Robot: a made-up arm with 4 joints.
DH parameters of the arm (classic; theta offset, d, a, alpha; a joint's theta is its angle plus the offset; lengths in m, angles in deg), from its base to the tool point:
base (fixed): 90 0.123 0 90
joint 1: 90 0.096 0.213 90
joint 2: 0 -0.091 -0.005 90
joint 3: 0 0.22 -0.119 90
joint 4: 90 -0.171 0.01 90
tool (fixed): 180 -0.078 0 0
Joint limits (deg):
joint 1: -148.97..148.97
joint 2: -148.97..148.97
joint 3: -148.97..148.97
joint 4: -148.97..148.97
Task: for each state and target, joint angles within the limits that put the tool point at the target. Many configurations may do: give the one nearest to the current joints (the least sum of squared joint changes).
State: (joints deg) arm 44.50 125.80 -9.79 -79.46
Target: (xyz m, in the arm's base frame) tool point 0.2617 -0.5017 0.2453
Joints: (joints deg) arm 81.25 148.86 13.55 -73.99
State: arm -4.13 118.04 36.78 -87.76
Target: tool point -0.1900 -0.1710 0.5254
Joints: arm 17.23 72.29 43.18 -86.54
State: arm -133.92 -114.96 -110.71 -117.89
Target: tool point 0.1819 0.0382 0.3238
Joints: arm -130.75 -134.64 -140.94 -117.48
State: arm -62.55 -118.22 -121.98 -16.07
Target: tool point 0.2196 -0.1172 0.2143
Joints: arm -100.41 -148.97 -128.61 -46.71
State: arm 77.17 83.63 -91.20 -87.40
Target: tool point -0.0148 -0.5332 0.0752
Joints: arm 97.45 42.14 -89.15 -89.15
